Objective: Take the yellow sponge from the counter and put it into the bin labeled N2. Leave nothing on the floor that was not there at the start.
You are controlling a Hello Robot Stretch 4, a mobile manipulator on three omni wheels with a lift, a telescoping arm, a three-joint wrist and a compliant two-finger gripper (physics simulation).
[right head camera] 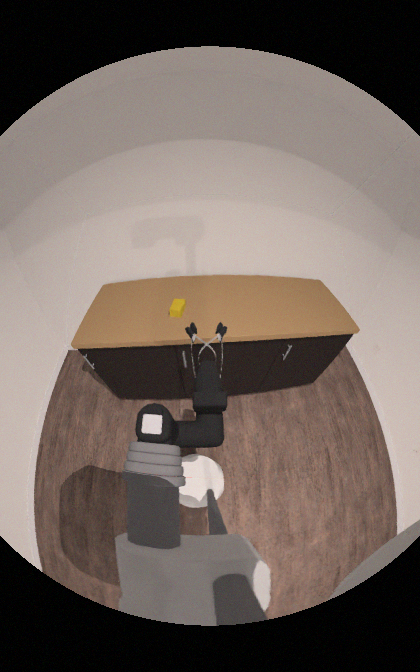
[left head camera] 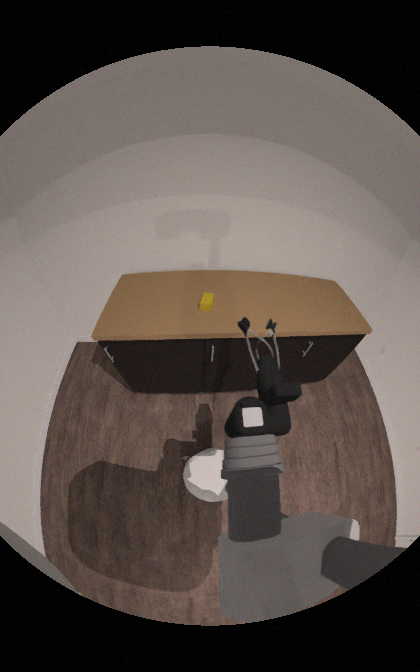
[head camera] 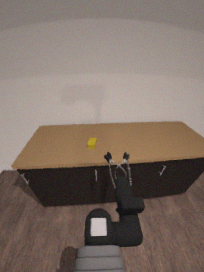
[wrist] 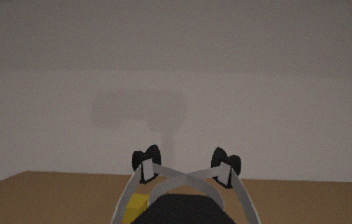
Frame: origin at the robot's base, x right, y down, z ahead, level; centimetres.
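Where they show: gripper, fingertip midpoint: (head camera: pixel 116 153) (wrist: pixel 185 158).
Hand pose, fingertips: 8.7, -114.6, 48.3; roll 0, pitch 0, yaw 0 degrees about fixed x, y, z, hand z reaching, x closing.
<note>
After its pixels a point has its place, as x, y, z.
A yellow sponge (head camera: pixel 92 143) @(-5.2, -92.8, 82.6) (left head camera: pixel 206 301) (right head camera: pixel 177 308) (wrist: pixel 135 207) @(-4.7, -92.8, 81.3) lies on the wooden top of the counter (head camera: pixel 60 145) @(-34.5, -88.2, 85.8) (left head camera: pixel 150 305) (right head camera: pixel 260 305) (wrist: pixel 300 200) @(53.0, -88.3, 103.9), left of the middle. In the wrist view it shows at the bottom, left of the gripper's body, which hides part of it. My gripper (head camera: pixel 117 157) @(8.7, -114.6, 48.3) (left head camera: pixel 257 326) (right head camera: pixel 206 330) (wrist: pixel 185 158) @(8.7, -114.6, 48.3) is open, with nothing between the fingertips. In the head views it appears at the counter's front edge, to the right of the sponge and apart from it. The bin labeled N2 does not show in these views.
Dark cabinet doors (head camera: pixel 65 185) @(-31.8, -55.4, 66.1) (left head camera: pixel 160 365) (right head camera: pixel 140 372) with metal handles form the counter's front. A pale wall (head camera: pixel 150 95) @(59.7, -119.7, 134.2) (wrist: pixel 275 120) @(55.1, -117.4, 134.1) stands behind it. Wood floor (left head camera: pixel 125 425) (right head camera: pixel 300 450) lies in front, around my round white base (left head camera: pixel 205 475) (right head camera: pixel 202 480).
</note>
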